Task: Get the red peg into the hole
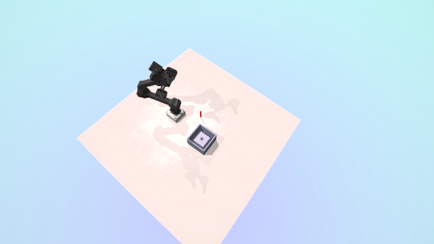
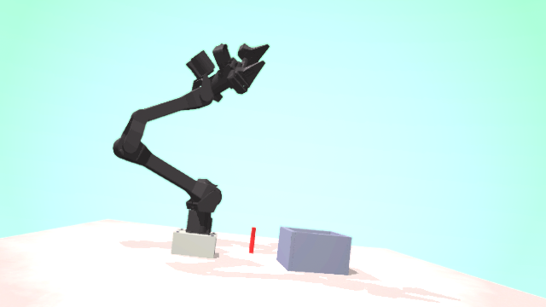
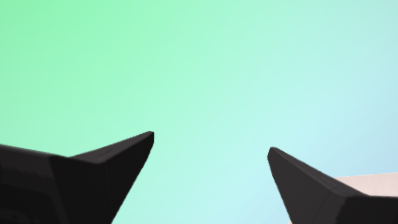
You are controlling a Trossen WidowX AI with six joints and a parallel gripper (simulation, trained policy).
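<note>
My gripper tip is now 7 cm short of the red peg, 22 cm to the right of it and 52 cm above it. Also, from my gripper tip: blue-grey box (20 cm ahead, 3 cm to the left, 53 cm below).
</note>
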